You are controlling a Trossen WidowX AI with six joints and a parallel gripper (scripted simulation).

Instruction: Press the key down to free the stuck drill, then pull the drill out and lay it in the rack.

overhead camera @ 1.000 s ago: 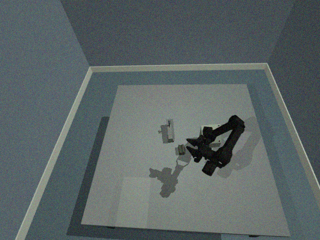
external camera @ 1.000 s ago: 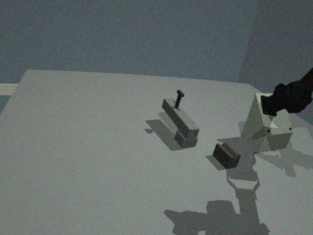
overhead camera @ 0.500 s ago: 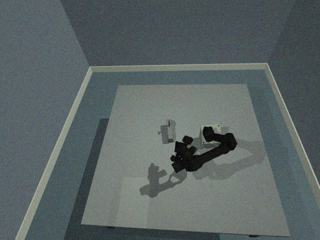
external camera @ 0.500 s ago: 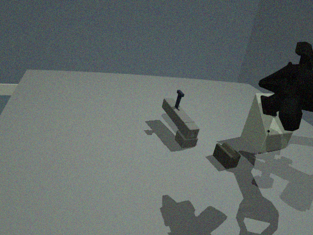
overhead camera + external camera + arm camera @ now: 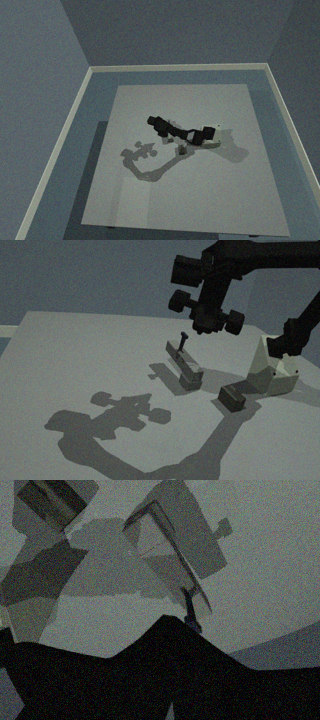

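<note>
Now: the dark key 8 cm to the right of my gripper tip and 7 cm below it. Also, from my gripper tip: dark boxy rack (15 cm below, 10 cm to the left, 10 cm behind); drill (11 cm below, 3 cm to the right); grey holder block (12 cm below, 5 cm to the right).
</note>
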